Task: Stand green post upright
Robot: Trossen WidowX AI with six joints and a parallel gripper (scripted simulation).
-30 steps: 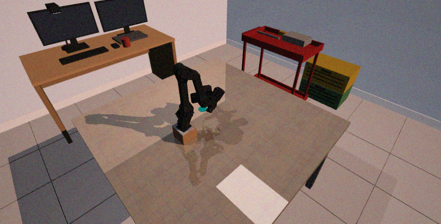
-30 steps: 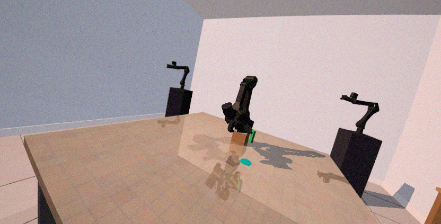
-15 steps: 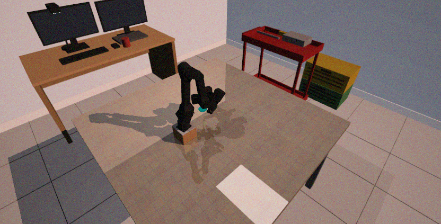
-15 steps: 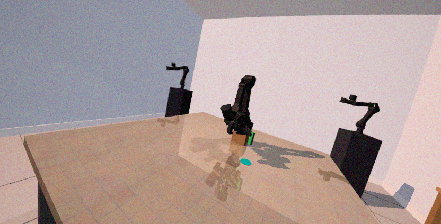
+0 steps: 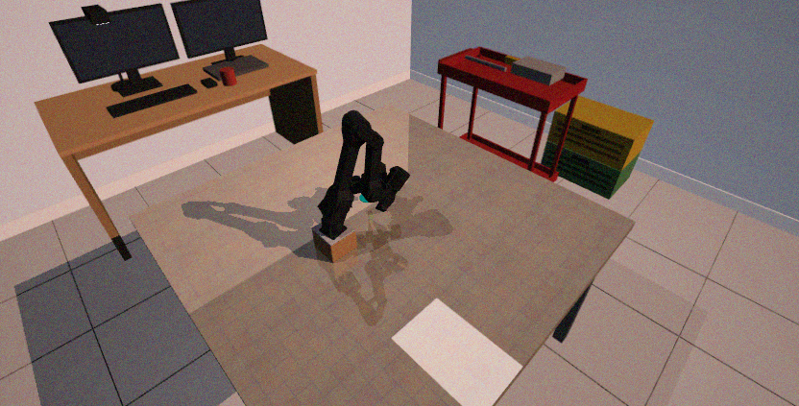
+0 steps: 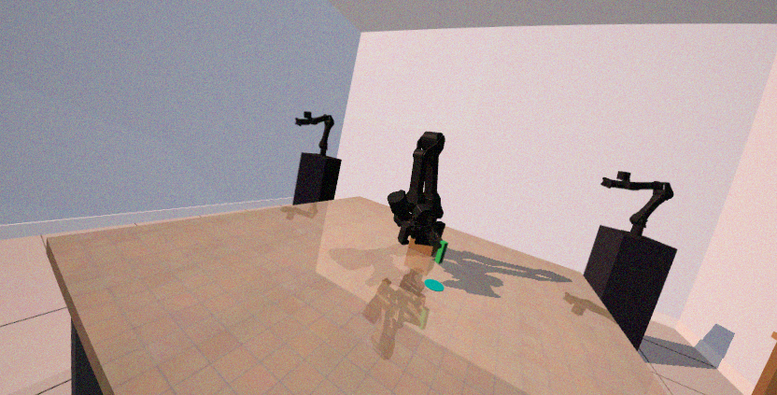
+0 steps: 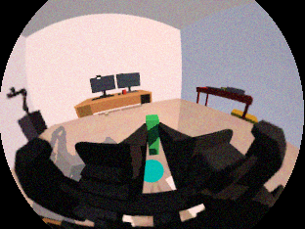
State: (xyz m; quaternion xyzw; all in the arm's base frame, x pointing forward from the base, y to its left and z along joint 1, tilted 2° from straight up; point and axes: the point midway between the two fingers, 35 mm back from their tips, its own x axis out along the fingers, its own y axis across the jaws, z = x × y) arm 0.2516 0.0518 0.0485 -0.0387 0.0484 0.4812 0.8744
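My gripper tip is now 130 mm above the cyan circle and 10 mm past it. Also, from my gripper tip: green post: 20 mm below.
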